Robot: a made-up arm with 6 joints. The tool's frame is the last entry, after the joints. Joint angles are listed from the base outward. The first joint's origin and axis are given. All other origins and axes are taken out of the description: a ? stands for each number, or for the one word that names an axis. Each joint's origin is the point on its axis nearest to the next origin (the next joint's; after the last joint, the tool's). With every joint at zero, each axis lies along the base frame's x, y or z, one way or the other. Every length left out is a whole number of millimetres.
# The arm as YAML. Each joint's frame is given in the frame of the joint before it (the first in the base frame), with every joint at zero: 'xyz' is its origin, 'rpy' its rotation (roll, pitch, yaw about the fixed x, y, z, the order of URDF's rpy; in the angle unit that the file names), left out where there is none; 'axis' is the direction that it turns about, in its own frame. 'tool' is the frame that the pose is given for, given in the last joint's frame.
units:
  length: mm
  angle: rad
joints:
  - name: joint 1
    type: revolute
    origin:
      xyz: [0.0, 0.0, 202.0]
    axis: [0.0, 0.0, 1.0]
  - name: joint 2
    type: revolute
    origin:
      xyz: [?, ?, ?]
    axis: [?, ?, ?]
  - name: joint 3
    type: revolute
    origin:
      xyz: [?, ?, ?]
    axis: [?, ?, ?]
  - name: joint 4
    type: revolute
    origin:
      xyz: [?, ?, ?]
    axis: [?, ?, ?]
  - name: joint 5
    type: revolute
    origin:
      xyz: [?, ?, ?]
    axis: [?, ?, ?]
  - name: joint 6
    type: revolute
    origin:
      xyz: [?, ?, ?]
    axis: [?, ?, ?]
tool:
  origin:
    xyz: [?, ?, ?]
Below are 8 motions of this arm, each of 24 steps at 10 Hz.
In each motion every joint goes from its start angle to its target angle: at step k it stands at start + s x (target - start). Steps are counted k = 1, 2, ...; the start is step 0. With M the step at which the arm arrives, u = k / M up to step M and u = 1 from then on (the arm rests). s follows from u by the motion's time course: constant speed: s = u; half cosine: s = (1 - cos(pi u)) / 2; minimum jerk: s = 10 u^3 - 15 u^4 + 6 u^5.
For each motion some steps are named. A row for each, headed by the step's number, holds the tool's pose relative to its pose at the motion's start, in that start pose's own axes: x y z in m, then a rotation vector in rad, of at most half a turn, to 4 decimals.
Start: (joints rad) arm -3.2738 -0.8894 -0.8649 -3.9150 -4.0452 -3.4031
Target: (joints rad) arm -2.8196 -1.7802 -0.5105 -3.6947 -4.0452 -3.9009
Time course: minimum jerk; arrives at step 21
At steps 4, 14, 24:
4: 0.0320 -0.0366 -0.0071 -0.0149 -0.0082 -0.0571
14: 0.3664 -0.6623 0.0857 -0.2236 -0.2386 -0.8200
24: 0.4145 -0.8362 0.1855 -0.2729 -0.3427 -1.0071

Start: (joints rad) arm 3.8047 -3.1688 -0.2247 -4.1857 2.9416 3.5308
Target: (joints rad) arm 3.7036 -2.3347 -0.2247 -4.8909 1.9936 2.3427
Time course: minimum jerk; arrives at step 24
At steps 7, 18, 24:
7: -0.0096 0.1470 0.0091 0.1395 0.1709 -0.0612
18: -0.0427 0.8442 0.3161 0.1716 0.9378 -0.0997
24: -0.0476 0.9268 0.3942 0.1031 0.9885 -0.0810

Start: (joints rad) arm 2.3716 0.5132 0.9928 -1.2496 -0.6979 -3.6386
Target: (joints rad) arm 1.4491 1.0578 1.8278 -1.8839 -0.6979 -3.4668
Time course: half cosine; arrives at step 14
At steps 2, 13, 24:
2: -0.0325 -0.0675 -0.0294 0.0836 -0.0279 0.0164
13: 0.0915 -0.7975 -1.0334 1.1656 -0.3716 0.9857
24: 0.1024 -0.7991 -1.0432 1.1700 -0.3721 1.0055

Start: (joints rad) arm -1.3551 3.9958 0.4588 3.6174 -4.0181 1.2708
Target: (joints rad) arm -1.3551 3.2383 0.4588 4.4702 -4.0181 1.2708
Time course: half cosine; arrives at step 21
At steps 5, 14, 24:
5: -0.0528 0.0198 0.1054 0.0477 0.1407 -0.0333
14: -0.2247 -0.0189 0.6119 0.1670 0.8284 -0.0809
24: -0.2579 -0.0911 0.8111 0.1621 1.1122 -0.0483

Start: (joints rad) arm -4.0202 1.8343 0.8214 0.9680 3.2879 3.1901
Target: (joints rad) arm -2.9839 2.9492 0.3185 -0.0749 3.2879 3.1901
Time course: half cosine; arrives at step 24
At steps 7, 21, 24:
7: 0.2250 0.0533 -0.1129 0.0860 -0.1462 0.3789
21: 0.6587 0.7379 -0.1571 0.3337 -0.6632 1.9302
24: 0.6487 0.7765 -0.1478 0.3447 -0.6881 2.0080

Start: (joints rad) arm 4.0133 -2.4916 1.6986 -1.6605 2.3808 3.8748
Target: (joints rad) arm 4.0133 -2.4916 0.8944 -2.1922 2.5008 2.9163
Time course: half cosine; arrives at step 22
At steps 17, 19, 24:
17: 0.1904 0.3636 0.1343 0.1090 -0.3687 -0.0501
19: 0.1942 0.3956 0.1543 0.1322 -0.4089 -0.0578
24: 0.1954 0.4141 0.1666 0.1473 -0.4327 -0.0626

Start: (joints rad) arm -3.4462 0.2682 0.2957 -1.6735 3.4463 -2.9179
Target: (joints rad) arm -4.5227 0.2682 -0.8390 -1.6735 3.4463 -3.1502
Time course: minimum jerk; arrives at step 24
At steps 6, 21, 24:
6: 0.0629 0.0459 -0.0142 0.1185 -0.0927 0.0357
21: 0.1322 0.4062 0.2573 1.2512 -0.2460 0.5643
24: 0.1262 0.4070 0.2651 1.2704 -0.2369 0.5769

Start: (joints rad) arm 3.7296 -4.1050 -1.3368 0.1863 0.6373 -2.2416
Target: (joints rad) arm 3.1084 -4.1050 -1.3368 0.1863 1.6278 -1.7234
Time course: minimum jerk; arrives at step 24
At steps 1, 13, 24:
1: 0.0004 0.0003 0.0000 -0.0007 -0.0001 0.0003
13: 0.3012 0.2278 -0.1148 -0.6273 0.0495 0.3558
24: 0.4887 0.3549 -0.2910 -1.0567 0.1928 0.7128

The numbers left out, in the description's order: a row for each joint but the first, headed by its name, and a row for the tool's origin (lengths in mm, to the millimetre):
joint 2: xyz 0.0 23.0 0.0, axis 0.0 1.0 0.0
joint 3: xyz 0.0 0.0 638.0, axis 0.0 1.0 0.0
joint 4: xyz 0.0 0.0 664.0, axis 0.0 0.0 1.0
joint 5: xyz 0.0 0.0 0.0, axis 0.0 1.0 0.0
joint 6: xyz 0.0 0.0 100.0, axis 0.0 0.0 1.0
tool: xyz 0.0 0.0 0.0

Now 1 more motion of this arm.
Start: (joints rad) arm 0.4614 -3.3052 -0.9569 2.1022 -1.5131 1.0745
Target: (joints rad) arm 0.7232 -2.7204 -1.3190 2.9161 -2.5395 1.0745
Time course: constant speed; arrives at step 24
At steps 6, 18, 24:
6: -0.1477 0.0433 0.0012 -0.1329 -0.2626 -0.0916
18: -0.3861 0.1901 0.0004 -0.4708 -0.7254 -0.3999
24: -0.4663 0.2841 0.0016 -0.6721 -0.9128 -0.6047

